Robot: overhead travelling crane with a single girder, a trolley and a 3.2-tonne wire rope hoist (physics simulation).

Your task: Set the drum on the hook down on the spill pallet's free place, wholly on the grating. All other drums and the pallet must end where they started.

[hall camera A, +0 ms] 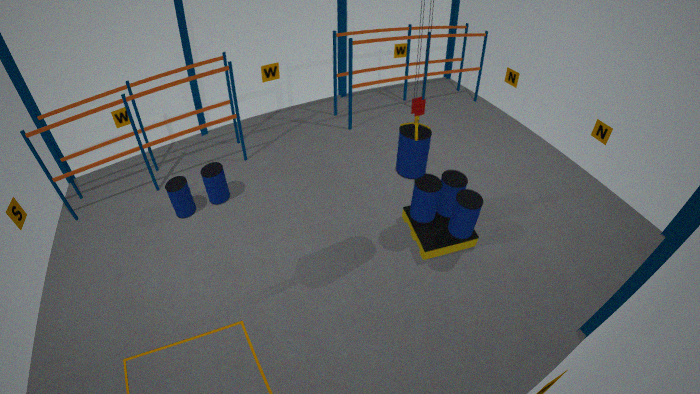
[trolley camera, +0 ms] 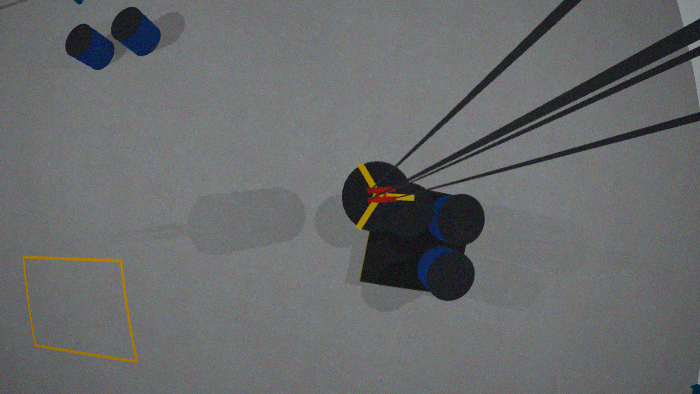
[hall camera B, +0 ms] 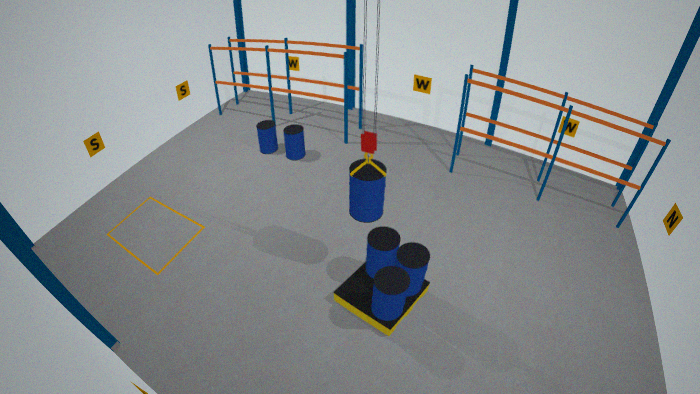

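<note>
A blue drum with a black lid (hall camera A: 412, 156) (hall camera B: 367, 199) (trolley camera: 356, 196) hangs upright in the air under the red hook block. My gripper (hall camera A: 416, 132) (hall camera B: 368, 171) (trolley camera: 378, 197), a yellow grab, is shut on its top. The spill pallet (hall camera A: 431, 239) (hall camera B: 356, 289) (trolley camera: 390, 260) has black grating and a yellow rim. Three drums stand on it: one (hall camera A: 425, 202) (hall camera B: 382, 252), one (hall camera A: 451, 195) (hall camera B: 415, 270) (trolley camera: 457, 219) and one (hall camera A: 465, 220) (hall camera B: 390, 300) (trolley camera: 451, 275). The fourth corner is free. In the trolley view the hung drum partly covers the pallet and its nearest drum.
Two other drums (hall camera A: 181, 199) (hall camera A: 216, 185) (hall camera B: 268, 139) (hall camera B: 295, 144) (trolley camera: 95, 50) (trolley camera: 140, 35) stand on the floor by one rack (hall camera A: 149, 165) (hall camera B: 346, 120). A second rack (hall camera A: 350, 100) (hall camera B: 556, 150) stands along the same wall. A yellow outline (hall camera A: 182, 341) (hall camera B: 129, 216) (trolley camera: 72, 258) is on the floor.
</note>
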